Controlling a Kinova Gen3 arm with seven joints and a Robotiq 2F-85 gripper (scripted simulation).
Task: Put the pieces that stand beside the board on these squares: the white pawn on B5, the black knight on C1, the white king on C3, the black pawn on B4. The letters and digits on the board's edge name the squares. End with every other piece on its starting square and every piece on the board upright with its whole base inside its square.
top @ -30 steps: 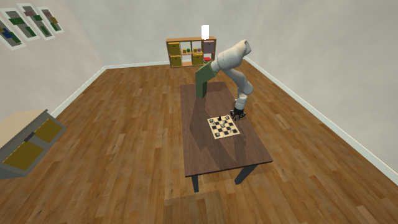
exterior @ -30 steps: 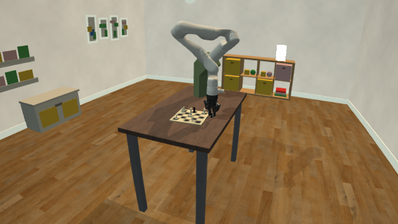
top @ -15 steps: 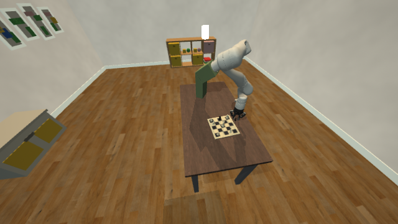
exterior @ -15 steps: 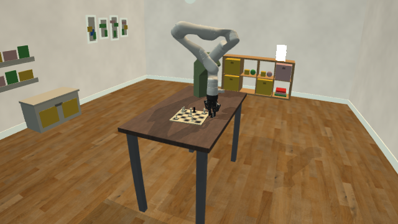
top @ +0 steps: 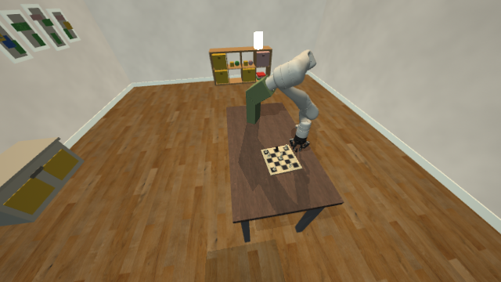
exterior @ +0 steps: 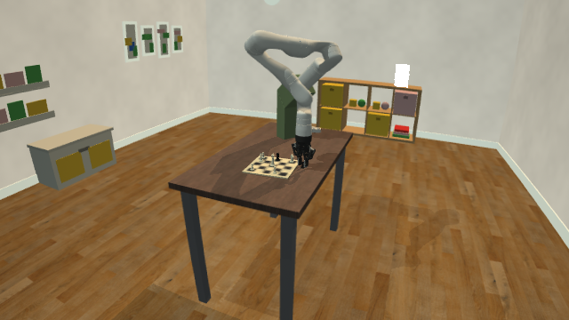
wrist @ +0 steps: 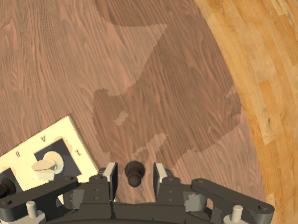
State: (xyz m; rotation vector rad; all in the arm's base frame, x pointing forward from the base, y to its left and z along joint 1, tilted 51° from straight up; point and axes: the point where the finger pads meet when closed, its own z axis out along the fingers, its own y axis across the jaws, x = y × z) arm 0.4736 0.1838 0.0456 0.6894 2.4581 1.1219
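Right now my hand is 1 cm above the black pawn. Also, from my hand: black knight: 14 cm to the right, 2 cm behind, 1 cm below; then chessboard: 13 cm to the right, 6 cm ahead, 2 cm below; then white king: 13 cm to the right, 6 cm ahead, 1 cm above.
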